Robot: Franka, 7 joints.
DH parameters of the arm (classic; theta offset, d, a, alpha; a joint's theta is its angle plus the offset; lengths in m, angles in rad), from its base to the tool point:
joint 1: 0 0.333 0 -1.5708
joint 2: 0 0 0 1.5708
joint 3: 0 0.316 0.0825 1.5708
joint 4: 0 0 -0.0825 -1.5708
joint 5: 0 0.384 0 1.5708
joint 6: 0 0 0.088 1.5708
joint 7: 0 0.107 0 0
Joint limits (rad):
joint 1: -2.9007..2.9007
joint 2: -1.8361..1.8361
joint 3: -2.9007..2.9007
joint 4: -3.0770..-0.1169
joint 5: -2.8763..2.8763
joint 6: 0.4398..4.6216
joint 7: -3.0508..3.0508
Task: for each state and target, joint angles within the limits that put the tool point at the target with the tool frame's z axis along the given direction. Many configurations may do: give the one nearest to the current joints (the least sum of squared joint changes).
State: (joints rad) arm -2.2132 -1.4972 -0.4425 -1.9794 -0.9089 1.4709 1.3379
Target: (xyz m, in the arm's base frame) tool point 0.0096 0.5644 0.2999 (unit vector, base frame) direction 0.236 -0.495 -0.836
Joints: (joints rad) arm -2.6134 -1.4744 -1.4225 -1.7457 -1.2571 0.8881 1.3379
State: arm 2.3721 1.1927 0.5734 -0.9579 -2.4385 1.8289 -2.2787
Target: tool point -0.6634 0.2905 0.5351 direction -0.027 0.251 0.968
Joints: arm 2.8040 0.5967 -0.0415 -1.4546 -2.8763 1.2225 -2.2787
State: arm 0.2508 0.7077 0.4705 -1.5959 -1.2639 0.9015 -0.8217
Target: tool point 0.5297 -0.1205 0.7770 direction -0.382 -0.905 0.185
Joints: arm -0.0954 0.0918 0.1217 -1.4219 -1.8103 1.1664 -0.8217
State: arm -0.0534 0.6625 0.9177 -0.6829 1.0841 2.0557 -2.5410
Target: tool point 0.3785 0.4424 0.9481 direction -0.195 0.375 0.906
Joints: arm 0.1990 0.6199 1.5133 -0.7090 1.8074 2.4174 -2.5410
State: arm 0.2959 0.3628 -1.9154 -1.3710 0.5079 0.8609 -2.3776
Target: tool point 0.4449 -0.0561 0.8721 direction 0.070 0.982 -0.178
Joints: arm 0.8176 -0.1966 -1.0193 -1.3085 1.2866 1.3359 -2.3776
